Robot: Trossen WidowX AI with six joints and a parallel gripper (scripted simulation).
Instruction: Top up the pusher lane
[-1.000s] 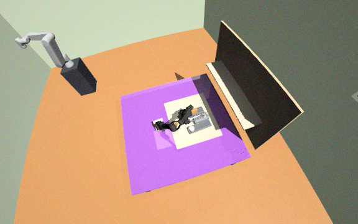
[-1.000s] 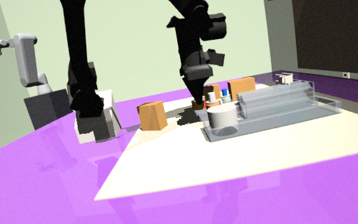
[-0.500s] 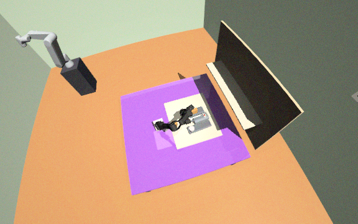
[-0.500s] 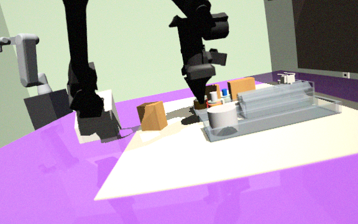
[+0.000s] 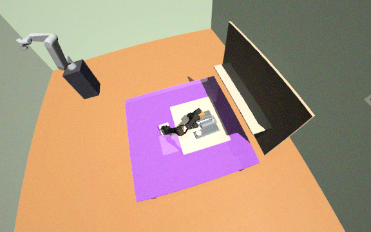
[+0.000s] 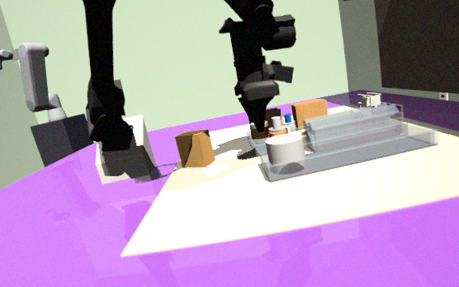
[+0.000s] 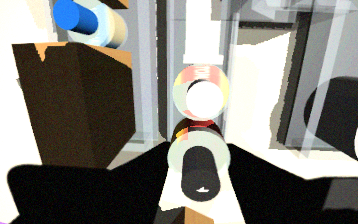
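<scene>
Right now the grey mat is 7 cm ahead of my gripper tip, 3 cm to the left of it and 5 cm below it. Round my gripper tip: clear lane rack (15 cm ahead, 1 cm to the right, 3 cm below); then grey cylinder (3 cm ahead, 13 cm to the right, 2 cm below); then brown box (14 cm behind, 1 cm to the right, 1 cm below).
</scene>
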